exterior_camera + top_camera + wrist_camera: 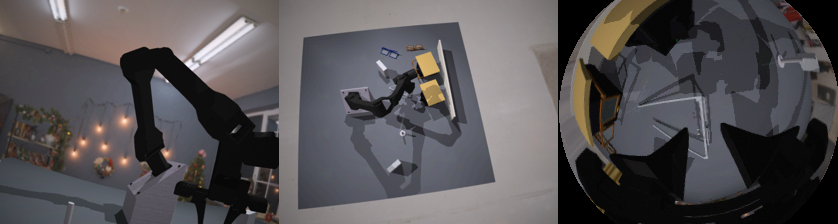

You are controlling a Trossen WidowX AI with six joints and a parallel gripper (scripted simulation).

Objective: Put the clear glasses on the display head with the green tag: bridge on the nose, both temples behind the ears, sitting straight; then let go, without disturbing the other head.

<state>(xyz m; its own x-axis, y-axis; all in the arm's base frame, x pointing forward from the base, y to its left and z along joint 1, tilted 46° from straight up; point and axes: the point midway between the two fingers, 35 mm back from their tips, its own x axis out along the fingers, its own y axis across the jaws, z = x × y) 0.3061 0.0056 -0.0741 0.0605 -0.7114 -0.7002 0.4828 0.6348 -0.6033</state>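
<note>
My gripper tip is 28 cm to the left of the white peg, 5 cm above it and 1 cm past it. Also, from my gripper tip: long white wall 32 cm ahead, 9 cm to the left, 2 cm below.
</note>
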